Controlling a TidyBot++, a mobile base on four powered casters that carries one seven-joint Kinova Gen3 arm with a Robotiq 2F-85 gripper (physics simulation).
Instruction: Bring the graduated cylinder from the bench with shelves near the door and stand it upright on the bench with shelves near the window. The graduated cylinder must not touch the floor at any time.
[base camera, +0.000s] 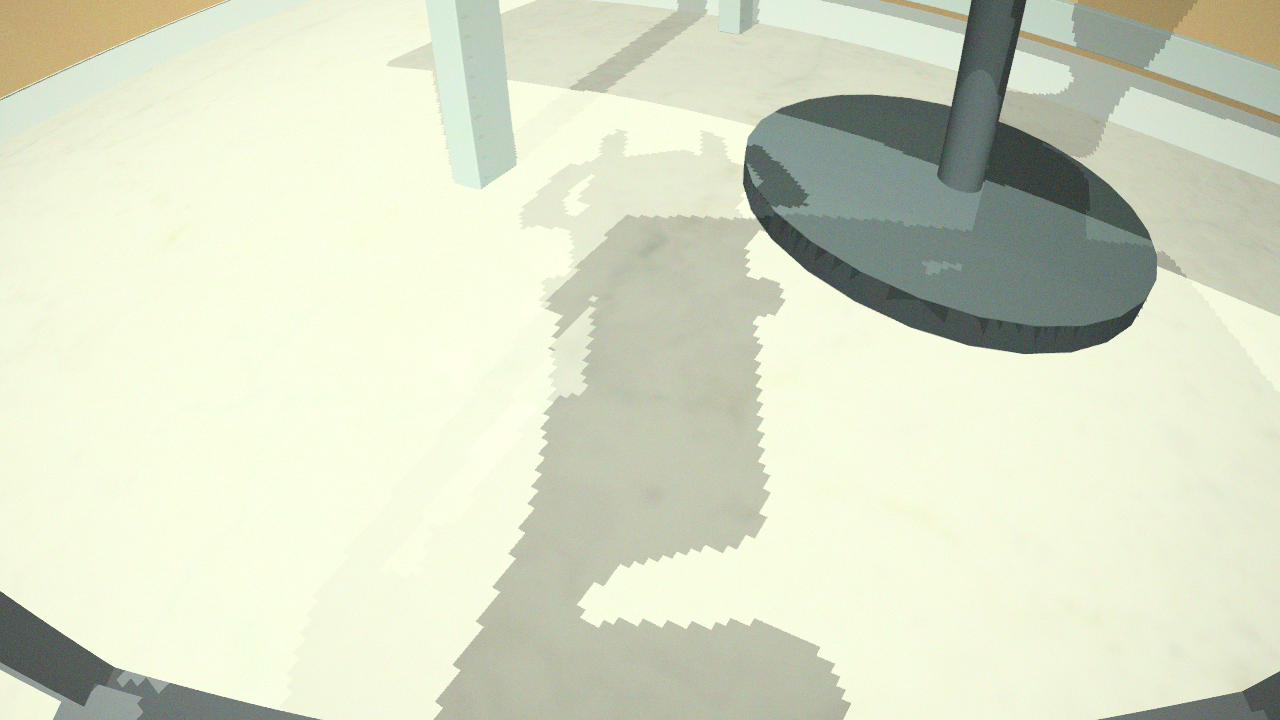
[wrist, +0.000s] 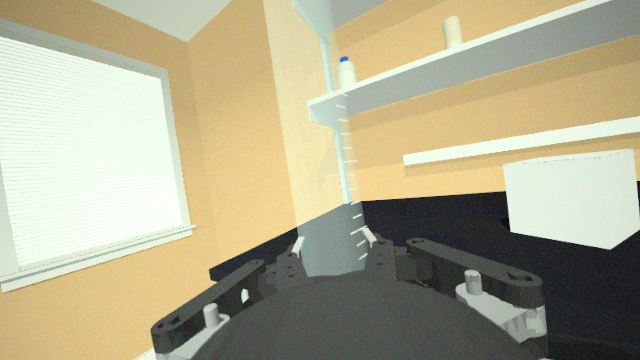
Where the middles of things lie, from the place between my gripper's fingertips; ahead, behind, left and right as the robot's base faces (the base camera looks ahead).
Scene:
I see my gripper 40 mm past the graduated cylinder (wrist: 312, 103) and 60 mm below it.

